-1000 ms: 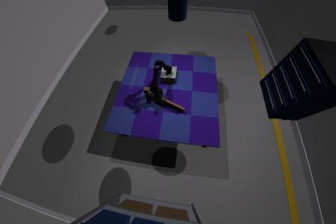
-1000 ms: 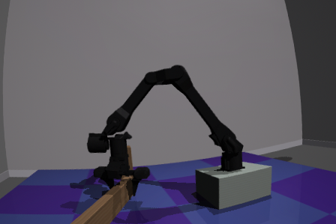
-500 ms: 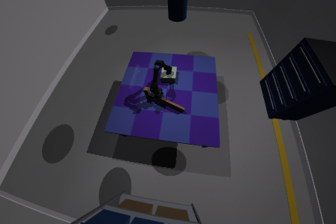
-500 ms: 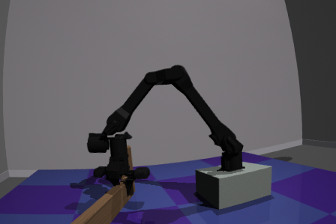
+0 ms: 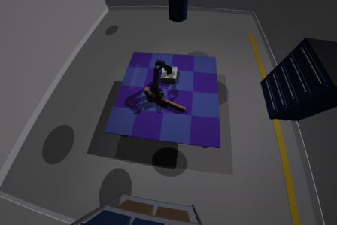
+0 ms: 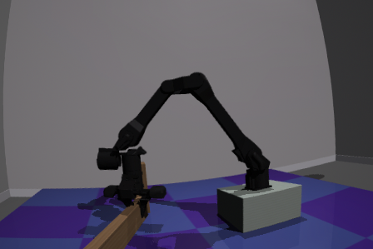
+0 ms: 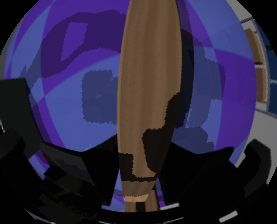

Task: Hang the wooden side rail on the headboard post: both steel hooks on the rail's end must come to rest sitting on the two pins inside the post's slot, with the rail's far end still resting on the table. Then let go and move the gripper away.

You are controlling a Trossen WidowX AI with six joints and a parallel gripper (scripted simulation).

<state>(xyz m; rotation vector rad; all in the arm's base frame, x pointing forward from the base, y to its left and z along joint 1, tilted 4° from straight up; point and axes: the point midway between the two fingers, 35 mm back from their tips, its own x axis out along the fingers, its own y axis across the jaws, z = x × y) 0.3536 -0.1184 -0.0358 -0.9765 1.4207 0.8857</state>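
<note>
Right now the wooden headboard post is 120 mm to the right of my gripper tip, 60 mm above it and 30 mm behind it.
</note>
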